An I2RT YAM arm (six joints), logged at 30 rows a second.
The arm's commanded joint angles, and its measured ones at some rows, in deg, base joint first. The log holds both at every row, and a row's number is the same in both.
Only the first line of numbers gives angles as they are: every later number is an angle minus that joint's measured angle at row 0.
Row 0, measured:
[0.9, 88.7, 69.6, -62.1, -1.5, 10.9]
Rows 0 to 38, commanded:
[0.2, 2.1, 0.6, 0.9, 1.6, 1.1]
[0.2, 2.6, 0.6, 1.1, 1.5, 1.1]
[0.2, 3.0, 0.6, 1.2, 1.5, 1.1]
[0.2, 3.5, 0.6, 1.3, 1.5, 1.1]
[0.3, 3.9, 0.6, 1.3, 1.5, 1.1]
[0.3, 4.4, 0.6, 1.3, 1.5, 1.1]
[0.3, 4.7, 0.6, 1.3, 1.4, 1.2]
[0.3, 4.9, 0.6, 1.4, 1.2, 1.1]
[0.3, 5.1, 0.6, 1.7, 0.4, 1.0]
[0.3, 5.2, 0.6, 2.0, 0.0, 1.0]
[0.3, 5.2, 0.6, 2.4, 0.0, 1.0]
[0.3, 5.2, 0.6, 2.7, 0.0, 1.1]
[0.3, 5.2, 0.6, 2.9, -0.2, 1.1]
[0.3, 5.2, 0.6, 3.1, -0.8, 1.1]
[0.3, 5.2, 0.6, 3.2, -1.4, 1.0]
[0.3, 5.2, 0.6, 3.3, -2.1, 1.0]
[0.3, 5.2, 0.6, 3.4, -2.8, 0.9]
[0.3, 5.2, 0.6, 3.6, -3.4, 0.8]
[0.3, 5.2, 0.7, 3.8, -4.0, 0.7]
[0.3, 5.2, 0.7, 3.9, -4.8, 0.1]
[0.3, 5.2, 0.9, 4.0, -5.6, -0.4]
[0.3, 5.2, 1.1, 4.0, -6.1, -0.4]
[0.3, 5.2, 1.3, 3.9, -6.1, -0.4]
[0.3, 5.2, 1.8, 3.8, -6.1, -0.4]
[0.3, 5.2, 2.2, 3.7, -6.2, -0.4]
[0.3, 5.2, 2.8, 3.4, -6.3, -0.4]
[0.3, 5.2, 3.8, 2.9, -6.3, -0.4]
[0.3, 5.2, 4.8, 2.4, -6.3, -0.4]
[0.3, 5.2, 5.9, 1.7, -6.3, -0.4]
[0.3, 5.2, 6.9, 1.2, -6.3, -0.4]
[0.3, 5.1, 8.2, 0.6, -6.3, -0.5]
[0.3, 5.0, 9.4, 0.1, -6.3, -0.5]
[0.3, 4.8, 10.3, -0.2, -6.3, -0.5]
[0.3, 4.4, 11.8, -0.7, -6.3, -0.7]
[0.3, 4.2, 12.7, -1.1, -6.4, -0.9]
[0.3, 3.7, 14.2, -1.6, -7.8, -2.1]
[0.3, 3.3, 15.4, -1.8, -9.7, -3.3]
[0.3, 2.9, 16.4, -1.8, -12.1, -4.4]
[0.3, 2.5, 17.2, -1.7, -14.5, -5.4]
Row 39, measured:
[0.1, 4.4, 13.8, -1.6, -7.6, -1.6]
